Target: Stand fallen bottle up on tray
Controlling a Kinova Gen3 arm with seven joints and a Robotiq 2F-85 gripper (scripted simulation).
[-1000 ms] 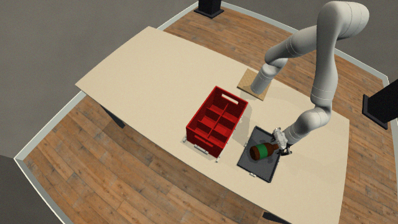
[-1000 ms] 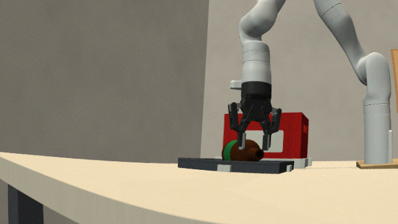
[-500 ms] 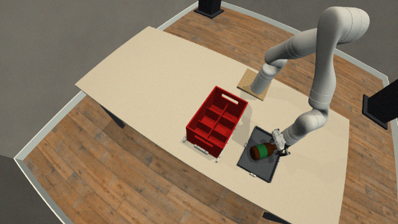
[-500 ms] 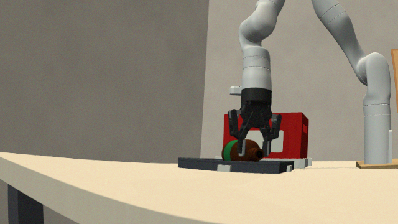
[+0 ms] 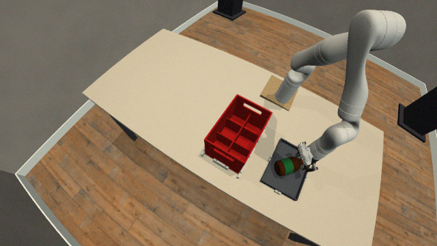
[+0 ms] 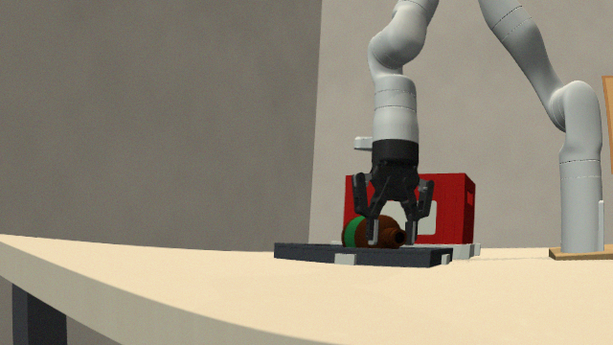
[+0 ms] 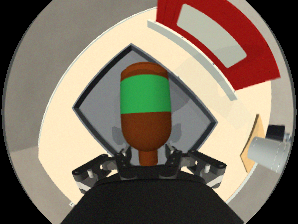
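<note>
Now: the brown bottle 40 mm ahead of my hand and 30 mm to the right of it. Round my hand: dark grey tray (50 mm ahead, 30 mm to the right, 30 mm below); red crate (320 mm to the right, 90 mm ahead, 40 mm above).
</note>
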